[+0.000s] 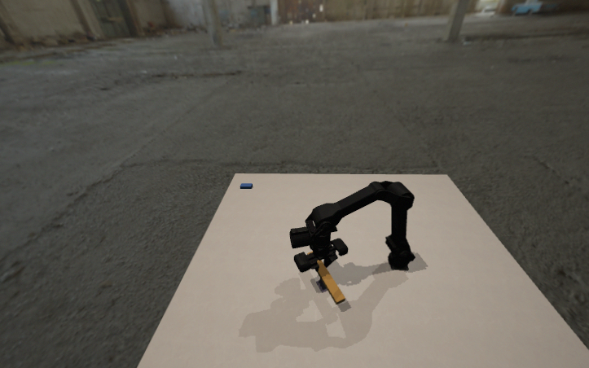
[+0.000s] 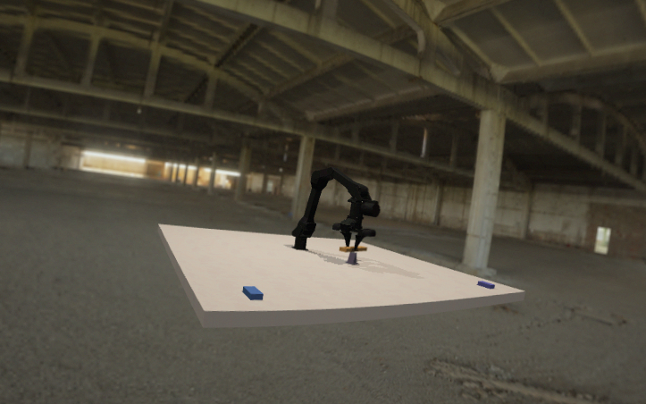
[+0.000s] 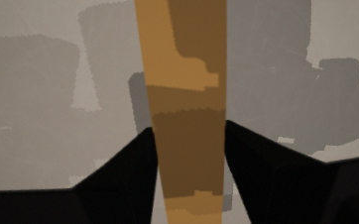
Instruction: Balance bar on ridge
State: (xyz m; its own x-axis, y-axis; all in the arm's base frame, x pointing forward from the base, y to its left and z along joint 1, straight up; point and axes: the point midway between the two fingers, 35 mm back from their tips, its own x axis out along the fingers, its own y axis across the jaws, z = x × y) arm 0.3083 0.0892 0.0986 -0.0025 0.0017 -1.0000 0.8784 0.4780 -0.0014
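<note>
My gripper tip is 1 cm past the bar and 2 cm to the right of it. Round my gripper tip: blue block: 43 cm ahead, 59 cm to the right, 6 cm below.
</note>
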